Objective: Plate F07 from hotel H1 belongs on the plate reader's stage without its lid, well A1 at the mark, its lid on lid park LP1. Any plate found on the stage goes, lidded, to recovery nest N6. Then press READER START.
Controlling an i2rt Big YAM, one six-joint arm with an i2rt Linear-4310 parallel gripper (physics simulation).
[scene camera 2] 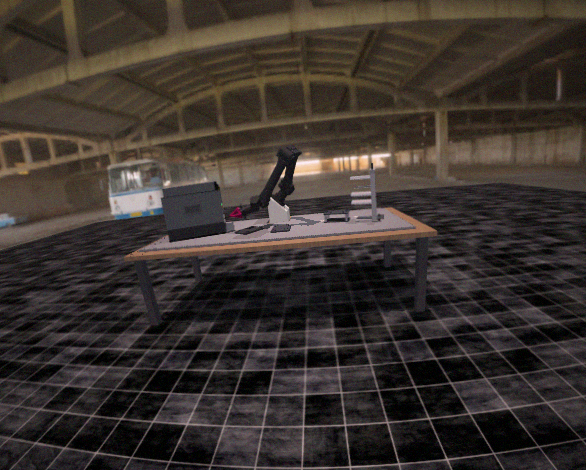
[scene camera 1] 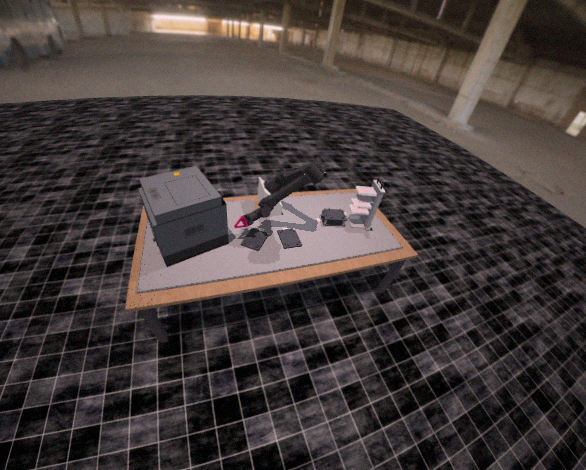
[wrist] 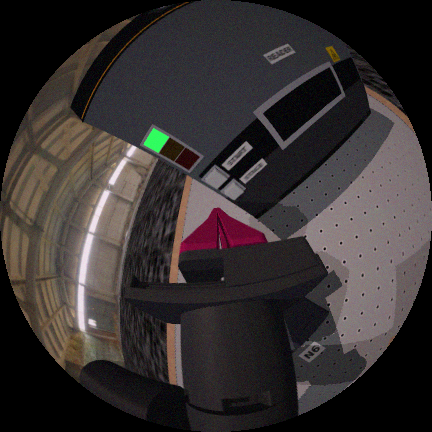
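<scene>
My gripper (wrist: 216, 212): shut, holds nothing. A stage door (wrist: 290, 112) is visible.
</scene>
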